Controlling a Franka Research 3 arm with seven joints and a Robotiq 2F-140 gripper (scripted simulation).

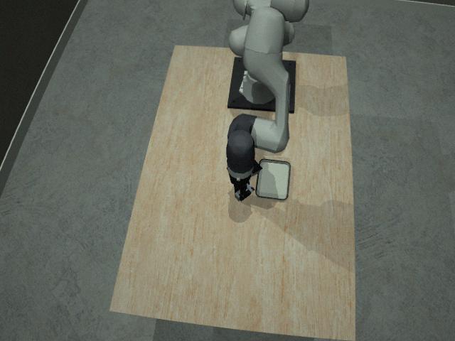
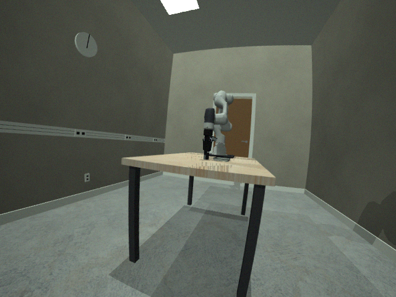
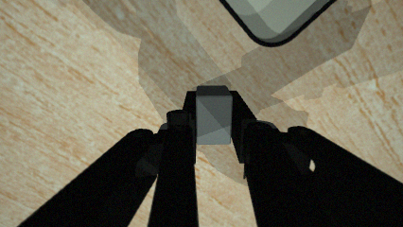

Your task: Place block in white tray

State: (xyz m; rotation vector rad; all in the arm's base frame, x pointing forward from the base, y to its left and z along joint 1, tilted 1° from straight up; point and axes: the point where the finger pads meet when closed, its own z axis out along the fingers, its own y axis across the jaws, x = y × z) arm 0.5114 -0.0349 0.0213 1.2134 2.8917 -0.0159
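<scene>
Now: hand 20 mm above the small grey block. Also, from my hand: white tray: 80 mm behind, 120 mm to the left, 20 mm below.
</scene>
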